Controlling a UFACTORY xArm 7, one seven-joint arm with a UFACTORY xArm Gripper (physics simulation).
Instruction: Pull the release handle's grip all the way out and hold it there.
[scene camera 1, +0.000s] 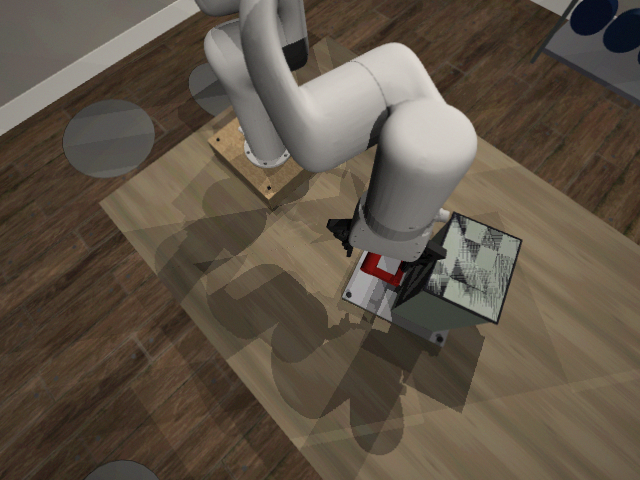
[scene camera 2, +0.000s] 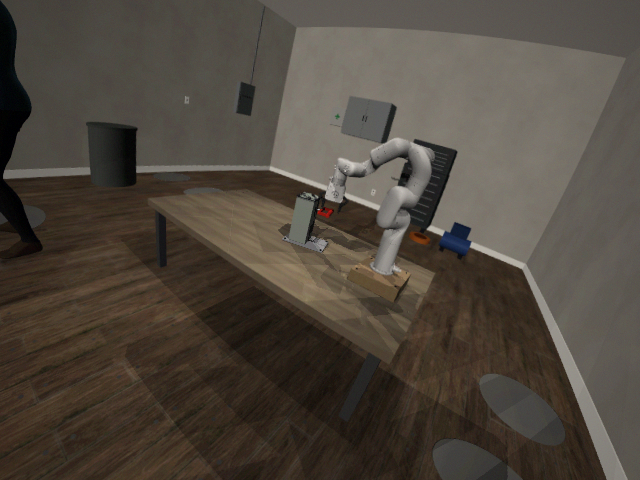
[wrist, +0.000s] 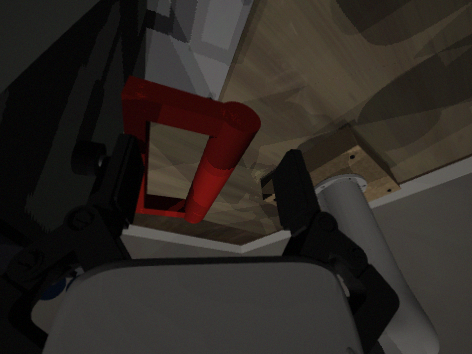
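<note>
The red release handle (scene camera 1: 368, 264) (scene camera 2: 325, 212) (wrist: 220, 155) is a rectangular frame with a thick round grip bar, standing out from the side of a pale green-grey box (scene camera 1: 485, 258) (scene camera 2: 301, 219) with a dark front. My gripper (scene camera 1: 378, 259) (scene camera 2: 330, 207) (wrist: 214, 157) is open and points down at the handle. In the wrist view the round bar lies between the spread fingers, nearer the left one. The left finger is by the frame's rear bar, next to a black collar (wrist: 89, 157) on the box, and hides part of that bar. The right finger stands apart from the grip. Finger contact cannot be told.
The box stands on a light grey base plate (scene camera 1: 361, 290) (scene camera 2: 318, 246) (wrist: 210, 30) with dark bolts, on the wooden table (scene camera 1: 568, 330) (scene camera 2: 232, 227). The arm's wooden mounting block (scene camera 1: 235, 149) (scene camera 2: 373, 283) (wrist: 345, 155) is on the same table.
</note>
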